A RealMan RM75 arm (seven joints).
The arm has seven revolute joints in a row. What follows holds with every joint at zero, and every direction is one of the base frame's.
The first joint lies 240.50 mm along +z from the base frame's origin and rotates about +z.
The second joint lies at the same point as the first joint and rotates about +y.
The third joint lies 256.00 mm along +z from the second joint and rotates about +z.
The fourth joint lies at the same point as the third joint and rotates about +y.
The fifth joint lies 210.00 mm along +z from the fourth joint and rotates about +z.
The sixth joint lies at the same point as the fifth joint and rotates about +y.
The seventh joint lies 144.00 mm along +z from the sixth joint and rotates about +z.
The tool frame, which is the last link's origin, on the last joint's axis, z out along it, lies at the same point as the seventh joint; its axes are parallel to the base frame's.
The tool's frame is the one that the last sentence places.
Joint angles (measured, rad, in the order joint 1, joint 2, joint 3, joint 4, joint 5, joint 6, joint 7), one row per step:
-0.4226, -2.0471, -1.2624, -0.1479, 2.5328, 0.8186, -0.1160
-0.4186, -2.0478, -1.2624, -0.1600, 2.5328, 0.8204, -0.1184
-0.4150, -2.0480, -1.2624, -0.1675, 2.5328, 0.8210, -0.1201
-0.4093, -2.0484, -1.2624, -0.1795, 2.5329, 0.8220, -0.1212
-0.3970, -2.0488, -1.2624, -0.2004, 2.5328, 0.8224, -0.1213
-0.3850, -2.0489, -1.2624, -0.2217, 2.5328, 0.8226, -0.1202
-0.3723, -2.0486, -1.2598, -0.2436, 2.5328, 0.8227, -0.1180
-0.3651, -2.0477, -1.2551, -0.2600, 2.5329, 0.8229, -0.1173
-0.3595, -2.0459, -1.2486, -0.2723, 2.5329, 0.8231, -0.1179
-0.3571, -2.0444, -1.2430, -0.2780, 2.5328, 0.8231, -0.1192
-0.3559, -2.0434, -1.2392, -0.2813, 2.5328, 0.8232, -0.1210
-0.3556, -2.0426, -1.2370, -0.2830, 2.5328, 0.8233, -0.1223
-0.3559, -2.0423, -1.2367, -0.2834, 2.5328, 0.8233, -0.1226
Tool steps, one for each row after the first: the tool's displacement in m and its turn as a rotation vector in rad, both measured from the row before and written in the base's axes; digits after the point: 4 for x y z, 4 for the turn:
0.0021, 0.0007, -0.0004, 0.0046, -0.0084, -0.0075
0.0008, 0.0000, -0.0002, 0.0027, -0.0052, -0.0031
0.0014, 0.0000, -0.0003, 0.0040, -0.0068, -0.0052
0.0015, -0.0009, -0.0004, 0.0061, -0.0099, -0.0056
0.0016, -0.0007, -0.0002, 0.0060, -0.0085, -0.0063
0.0017, -0.0009, -0.0003, 0.0040, -0.0065, -0.0073
0.0021, 0.0002, -0.0003, 0.0012, -0.0042, -0.0091
0.0015, 0.0001, -0.0002, -0.0009, -0.0024, -0.0079
0.0008, 0.0001, -0.0002, -0.0022, -0.0007, -0.0048
0.0006, 0.0001, -0.0001, -0.0015, -0.0011, -0.0032
0.0004, 0.0002, 0.0000, -0.0008, -0.0006, -0.0021
0.0002, 0.0002, 0.0001, 0.0000, -0.0001, -0.0007

